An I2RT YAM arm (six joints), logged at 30 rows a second.
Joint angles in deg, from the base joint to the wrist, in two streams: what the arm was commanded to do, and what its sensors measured. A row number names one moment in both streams.
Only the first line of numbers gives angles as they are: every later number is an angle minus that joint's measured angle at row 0.
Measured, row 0:
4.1, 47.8, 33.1, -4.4, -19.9, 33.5
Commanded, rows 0 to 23:
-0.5, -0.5, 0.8, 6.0, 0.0, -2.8
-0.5, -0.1, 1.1, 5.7, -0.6, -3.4
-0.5, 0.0, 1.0, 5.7, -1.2, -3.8
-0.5, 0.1, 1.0, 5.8, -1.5, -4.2
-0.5, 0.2, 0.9, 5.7, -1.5, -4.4
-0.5, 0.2, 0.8, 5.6, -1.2, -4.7
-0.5, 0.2, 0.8, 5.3, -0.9, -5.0
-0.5, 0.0, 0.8, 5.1, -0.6, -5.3
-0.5, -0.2, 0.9, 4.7, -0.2, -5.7
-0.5, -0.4, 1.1, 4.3, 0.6, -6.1
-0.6, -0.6, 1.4, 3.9, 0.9, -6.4
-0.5, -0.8, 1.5, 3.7, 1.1, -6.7
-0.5, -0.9, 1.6, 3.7, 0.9, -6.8
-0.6, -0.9, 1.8, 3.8, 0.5, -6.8
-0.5, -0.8, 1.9, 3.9, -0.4, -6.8
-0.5, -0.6, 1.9, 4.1, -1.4, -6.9
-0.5, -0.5, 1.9, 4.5, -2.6, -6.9
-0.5, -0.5, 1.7, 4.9, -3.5, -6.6
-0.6, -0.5, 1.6, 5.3, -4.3, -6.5
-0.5, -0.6, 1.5, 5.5, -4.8, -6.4
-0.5, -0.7, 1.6, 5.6, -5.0, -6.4
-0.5, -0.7, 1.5, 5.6, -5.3, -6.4
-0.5, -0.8, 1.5, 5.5, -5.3, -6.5
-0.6, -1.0, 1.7, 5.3, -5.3, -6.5
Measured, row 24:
-0.3, 0.4, 0.0, 1.1, -3.2, -5.6
